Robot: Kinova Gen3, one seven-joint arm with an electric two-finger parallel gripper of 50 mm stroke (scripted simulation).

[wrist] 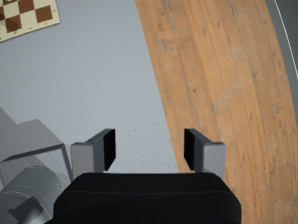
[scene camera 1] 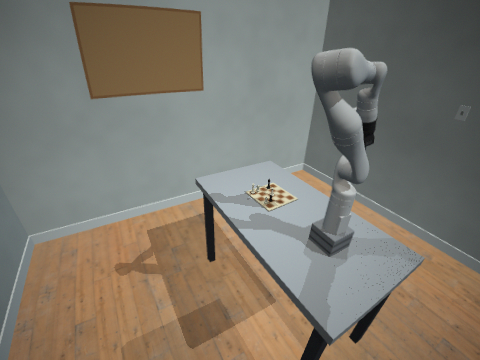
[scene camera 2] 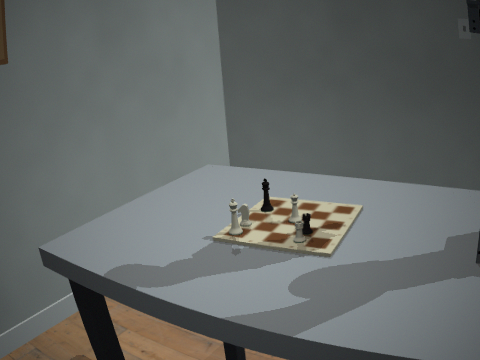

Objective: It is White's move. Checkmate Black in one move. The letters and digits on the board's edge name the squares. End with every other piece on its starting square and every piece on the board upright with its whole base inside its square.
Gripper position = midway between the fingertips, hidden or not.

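There is a chessboard (scene camera 2: 330, 222) here, and scene camera 1 shows me the chessboard (scene camera 1: 281, 197) too. I can also see my own gripper (wrist: 149, 143).
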